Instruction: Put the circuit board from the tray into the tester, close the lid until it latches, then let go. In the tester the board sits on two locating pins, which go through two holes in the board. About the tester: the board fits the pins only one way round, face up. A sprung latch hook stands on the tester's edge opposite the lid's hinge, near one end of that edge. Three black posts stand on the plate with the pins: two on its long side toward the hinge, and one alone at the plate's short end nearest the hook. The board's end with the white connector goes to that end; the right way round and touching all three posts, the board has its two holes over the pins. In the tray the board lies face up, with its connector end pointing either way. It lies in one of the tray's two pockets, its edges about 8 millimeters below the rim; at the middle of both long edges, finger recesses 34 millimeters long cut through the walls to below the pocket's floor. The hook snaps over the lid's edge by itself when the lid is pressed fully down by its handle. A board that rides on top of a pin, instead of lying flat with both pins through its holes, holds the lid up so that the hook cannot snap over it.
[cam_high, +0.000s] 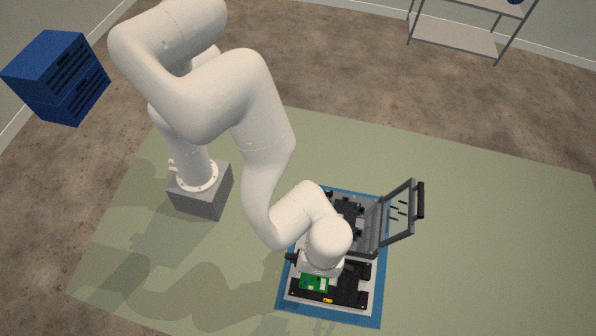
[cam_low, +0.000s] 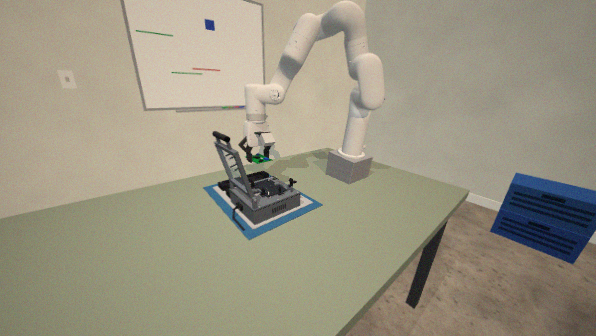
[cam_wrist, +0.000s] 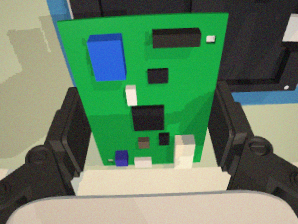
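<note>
My hand is right at the green circuit board. Round my hand: tester lid: 180 mm ahead, 170 mm to the left, 60 mm above; latch hook: 230 mm to the left, 40 mm below.
</note>
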